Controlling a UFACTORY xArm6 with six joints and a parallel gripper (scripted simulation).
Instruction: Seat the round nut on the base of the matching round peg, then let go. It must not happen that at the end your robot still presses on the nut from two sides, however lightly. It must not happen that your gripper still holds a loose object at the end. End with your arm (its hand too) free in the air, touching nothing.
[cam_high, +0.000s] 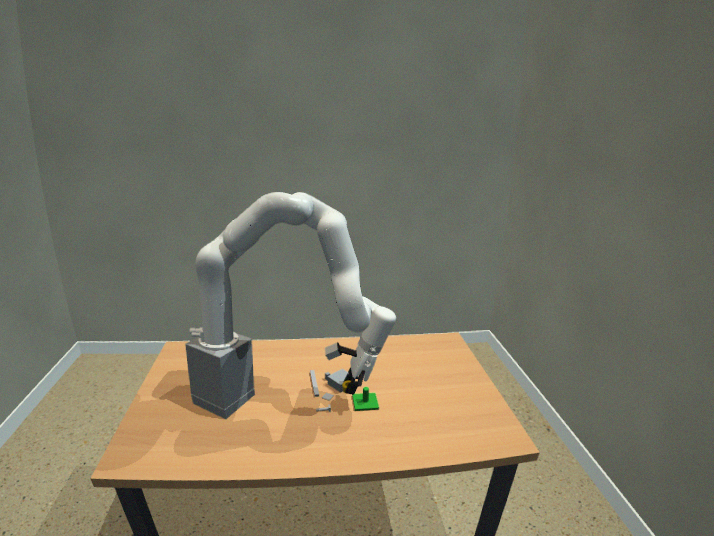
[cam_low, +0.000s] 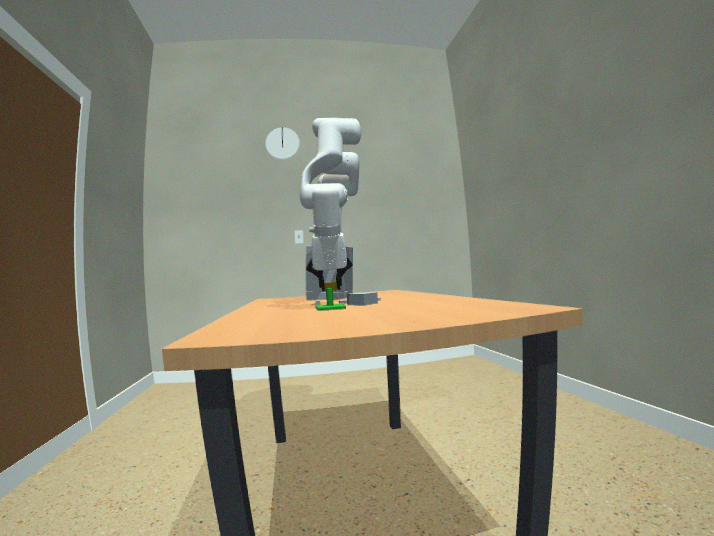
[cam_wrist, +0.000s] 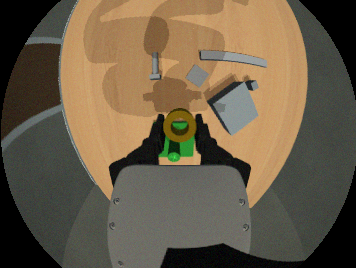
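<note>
Now: hand 8 cm past the bolt-like piece, 7 cm above it and 4 cm to the left of it. Round my hand: grey block 10 cm to the left, 6 cm below, 2 cm behind; small square piece 7 cm below, 7 cm behind, 3 cm to the left; long bar 12 cm behind, 11 cm to the left, 7 cm below.
</note>
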